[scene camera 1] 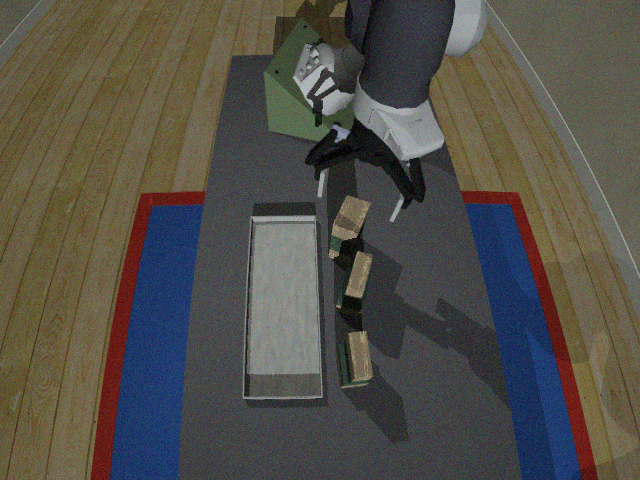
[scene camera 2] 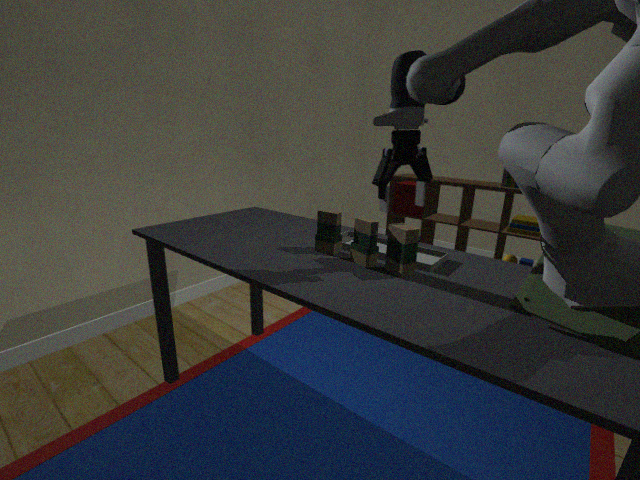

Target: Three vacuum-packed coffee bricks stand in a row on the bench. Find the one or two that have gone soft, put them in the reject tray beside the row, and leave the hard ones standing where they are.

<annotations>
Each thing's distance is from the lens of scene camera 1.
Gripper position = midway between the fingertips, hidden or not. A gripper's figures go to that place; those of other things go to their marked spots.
my gripper (scene camera 1: 357, 202): 66 cm
pale reject tray (scene camera 1: 282, 349): 74 cm
</annotations>
